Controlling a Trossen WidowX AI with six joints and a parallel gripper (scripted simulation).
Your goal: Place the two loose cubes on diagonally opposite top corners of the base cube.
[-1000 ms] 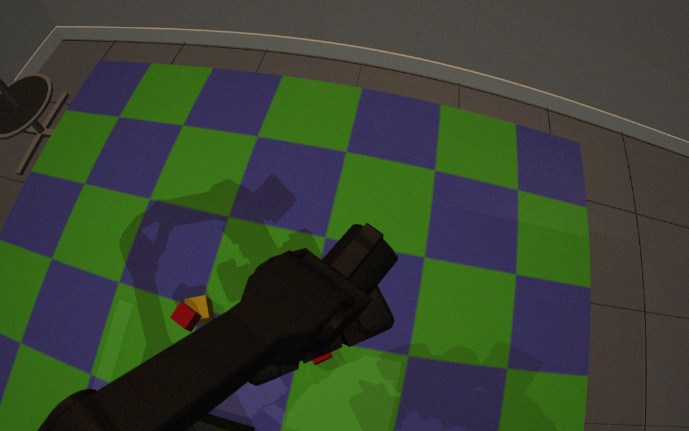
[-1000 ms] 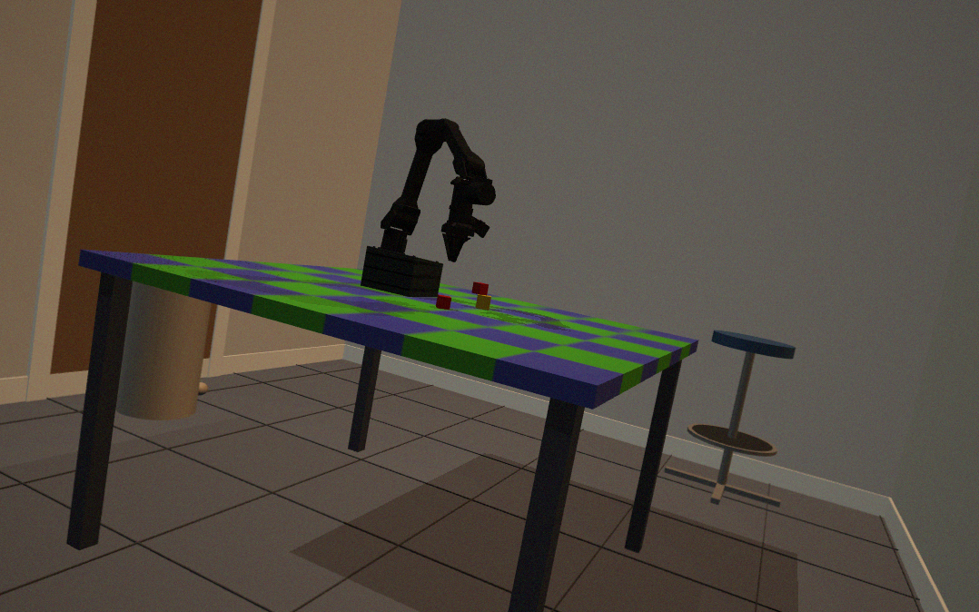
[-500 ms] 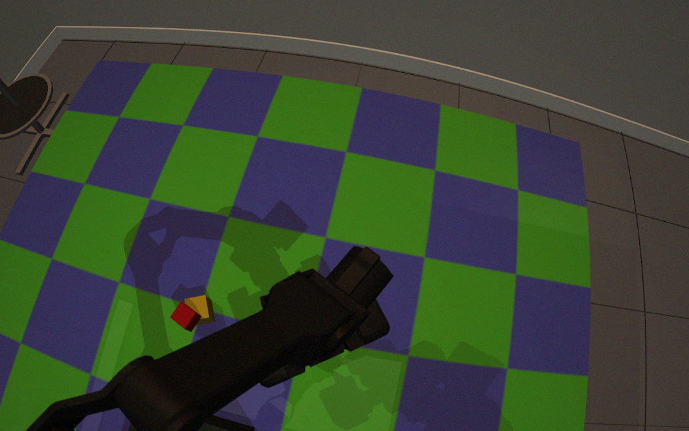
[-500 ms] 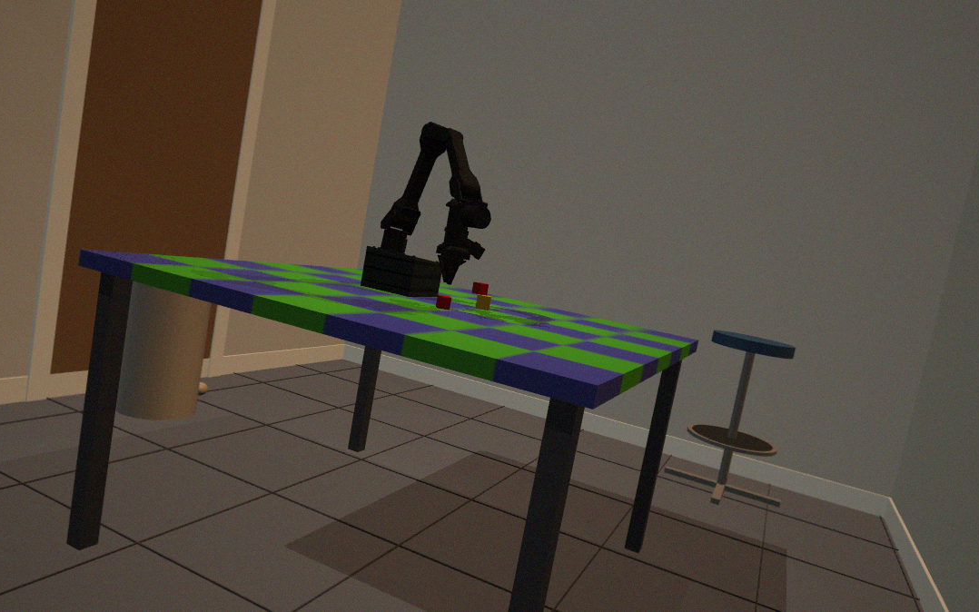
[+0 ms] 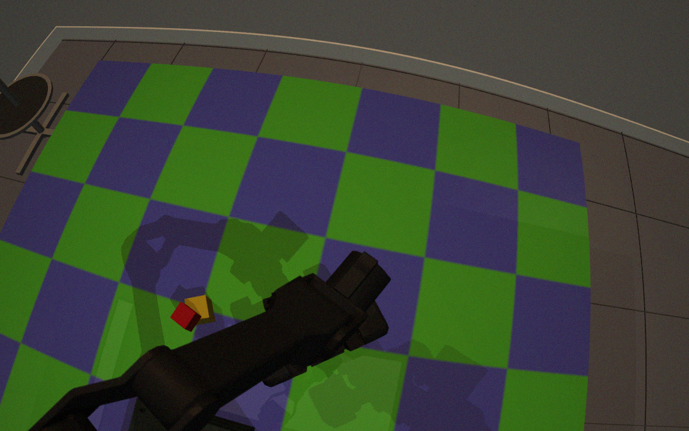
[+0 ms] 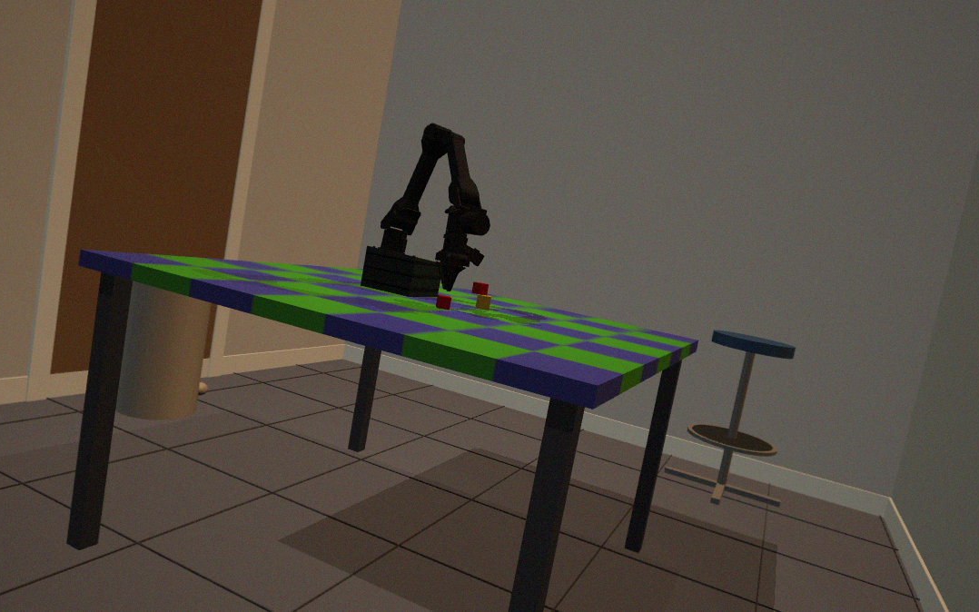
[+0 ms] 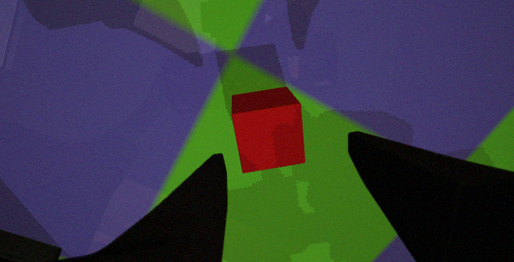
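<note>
The yellow base cube is 50 mm ahead of my gripper tip, 210 mm to the left of it and 30 mm below it.
</note>
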